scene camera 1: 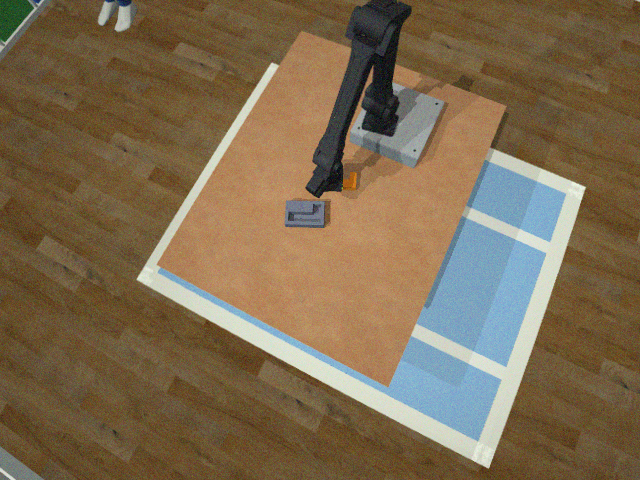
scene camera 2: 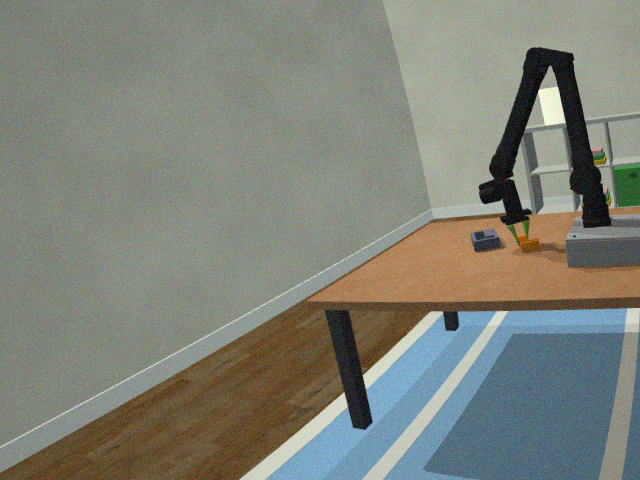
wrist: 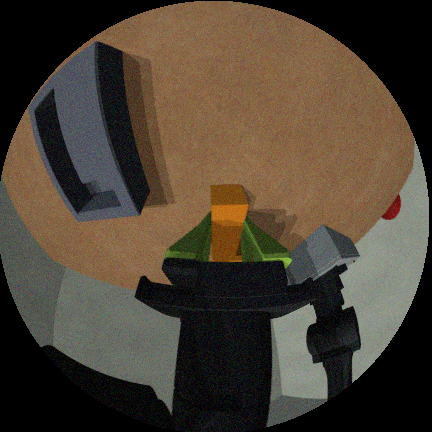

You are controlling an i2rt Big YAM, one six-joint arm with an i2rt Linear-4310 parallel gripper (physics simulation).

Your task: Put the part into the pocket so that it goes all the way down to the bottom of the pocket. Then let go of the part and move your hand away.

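The orange L-shaped part is at table level, beside the grey base. My gripper is shut on it, with a green finger against each side of its long arm. In scene camera 1 the fingers are mostly hidden under the wrist. The part's short arm is mostly hidden by the gripper in the wrist view. The blue-grey block lies apart from the part, at the upper left in the wrist view. Its L-shaped pocket opens upward and holds no part.
The arm's grey base plate stands on the brown table close to the part. A red object shows past the table edge in the wrist view. A shelf unit stands behind the arm.
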